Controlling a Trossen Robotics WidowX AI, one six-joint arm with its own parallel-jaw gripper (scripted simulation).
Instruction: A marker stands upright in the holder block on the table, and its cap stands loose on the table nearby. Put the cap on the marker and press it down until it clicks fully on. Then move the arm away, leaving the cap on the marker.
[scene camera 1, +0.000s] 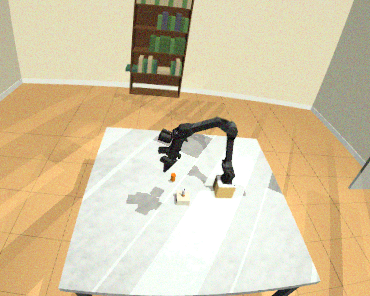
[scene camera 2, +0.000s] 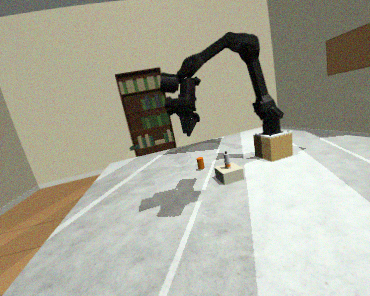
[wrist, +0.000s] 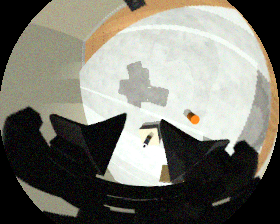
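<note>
Scene camera 2 gives me a sight of my gripper (scene camera 2: 186, 134). In the wrist view I see the gripper as well, this time at (wrist: 143, 119).
</note>
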